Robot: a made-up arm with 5 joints.
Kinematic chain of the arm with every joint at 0, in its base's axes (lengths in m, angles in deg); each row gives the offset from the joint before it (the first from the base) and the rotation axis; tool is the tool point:
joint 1: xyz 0 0 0.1 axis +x
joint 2: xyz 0.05 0 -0.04 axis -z
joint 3: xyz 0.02 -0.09 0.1 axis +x
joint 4: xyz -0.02 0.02 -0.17 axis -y
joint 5: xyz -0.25 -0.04 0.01 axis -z
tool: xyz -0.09 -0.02 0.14
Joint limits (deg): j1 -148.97..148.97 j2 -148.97..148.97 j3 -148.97..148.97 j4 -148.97..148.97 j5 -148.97..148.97
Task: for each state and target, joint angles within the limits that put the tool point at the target. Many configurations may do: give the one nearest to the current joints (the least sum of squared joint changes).
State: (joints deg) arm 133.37 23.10 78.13 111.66 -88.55
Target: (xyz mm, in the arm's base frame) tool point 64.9 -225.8 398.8
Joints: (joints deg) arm 136.52 13.46 88.83 106.60 -75.71
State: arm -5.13 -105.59 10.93 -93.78 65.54
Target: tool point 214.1 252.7 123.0
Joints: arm -24.85 -66.87 18.01 -114.27 57.25
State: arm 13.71 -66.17 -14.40 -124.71 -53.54
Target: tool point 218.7 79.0 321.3
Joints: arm 8.54 -70.90 -32.12 -92.06 -56.76
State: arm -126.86 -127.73 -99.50 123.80 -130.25
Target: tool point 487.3 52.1 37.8
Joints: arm -124.81 -115.89 -84.30 81.74 -148.97
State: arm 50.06 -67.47 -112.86 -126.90 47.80
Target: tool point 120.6 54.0 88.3
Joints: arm 42.85 -26.19 -108.58 -74.72 98.95
